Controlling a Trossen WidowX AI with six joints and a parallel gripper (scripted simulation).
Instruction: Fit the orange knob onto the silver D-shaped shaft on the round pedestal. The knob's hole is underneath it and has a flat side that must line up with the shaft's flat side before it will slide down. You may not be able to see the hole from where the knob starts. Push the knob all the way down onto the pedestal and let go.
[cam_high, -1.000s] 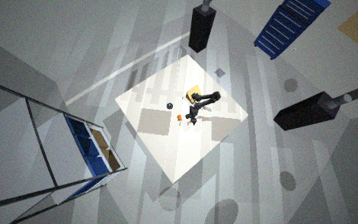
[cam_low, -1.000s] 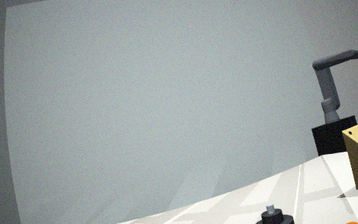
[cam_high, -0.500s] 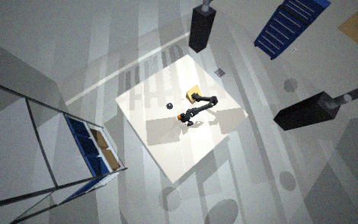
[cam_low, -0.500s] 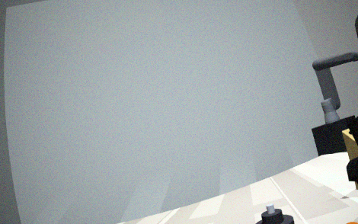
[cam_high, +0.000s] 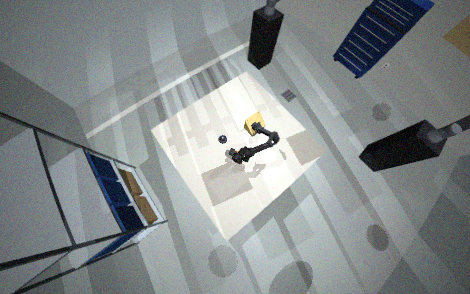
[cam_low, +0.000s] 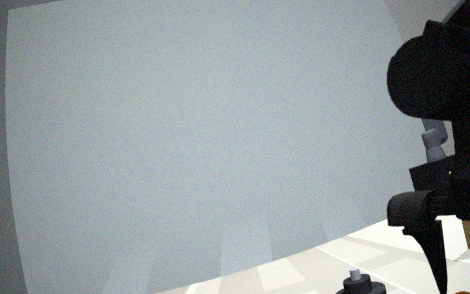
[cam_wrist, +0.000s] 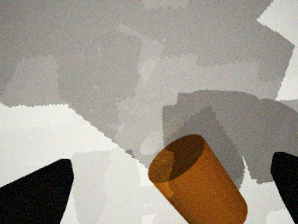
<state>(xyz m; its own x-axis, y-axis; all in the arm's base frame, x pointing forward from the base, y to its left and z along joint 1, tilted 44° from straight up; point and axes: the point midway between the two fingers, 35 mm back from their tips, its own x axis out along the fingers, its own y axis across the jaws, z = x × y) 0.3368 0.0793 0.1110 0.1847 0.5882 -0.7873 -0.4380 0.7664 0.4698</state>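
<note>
Right now the orange knob is 1 cm behind my gripper tip, 3 cm to the right of it and 4 cm below it. Also, from my gripper tip: dark round pedestal 3 cm behind, 24 cm to the right, 3 cm below.
</note>
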